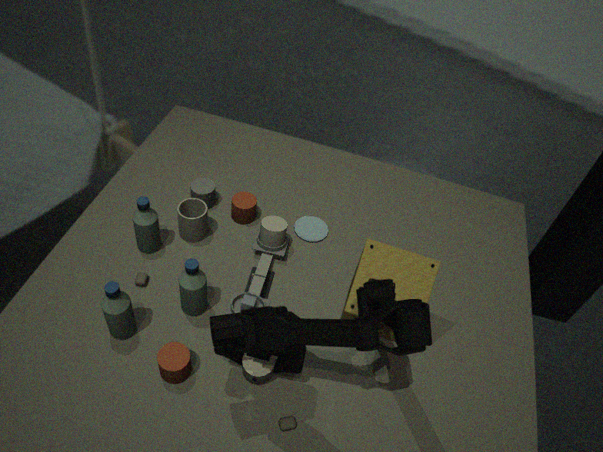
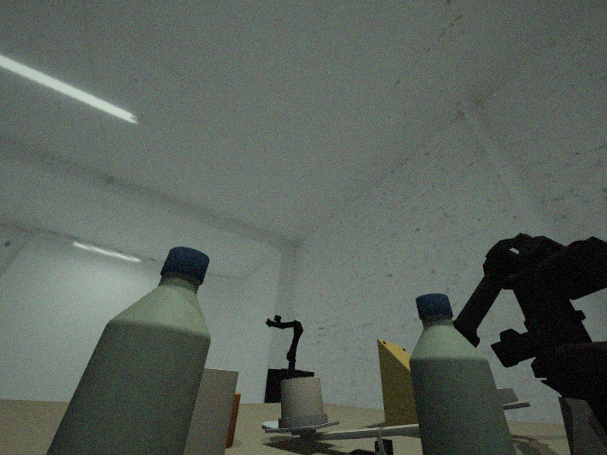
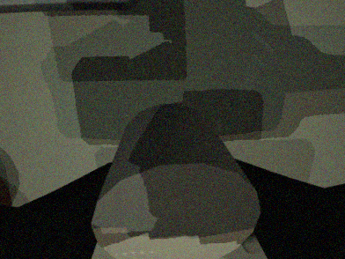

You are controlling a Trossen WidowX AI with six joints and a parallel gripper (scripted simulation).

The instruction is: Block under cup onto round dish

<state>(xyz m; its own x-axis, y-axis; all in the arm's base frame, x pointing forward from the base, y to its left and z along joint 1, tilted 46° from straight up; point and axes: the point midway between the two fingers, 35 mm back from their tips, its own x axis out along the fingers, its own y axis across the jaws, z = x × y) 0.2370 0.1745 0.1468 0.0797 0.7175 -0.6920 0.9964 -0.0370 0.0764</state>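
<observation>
My gripper tip is 3 cm past the pale blue dish, 48 cm to the left of it and 3 cm above it. From my gripper tip the other things lie so: grey cylinder 29 cm ahead, 47 cm to the right.
</observation>
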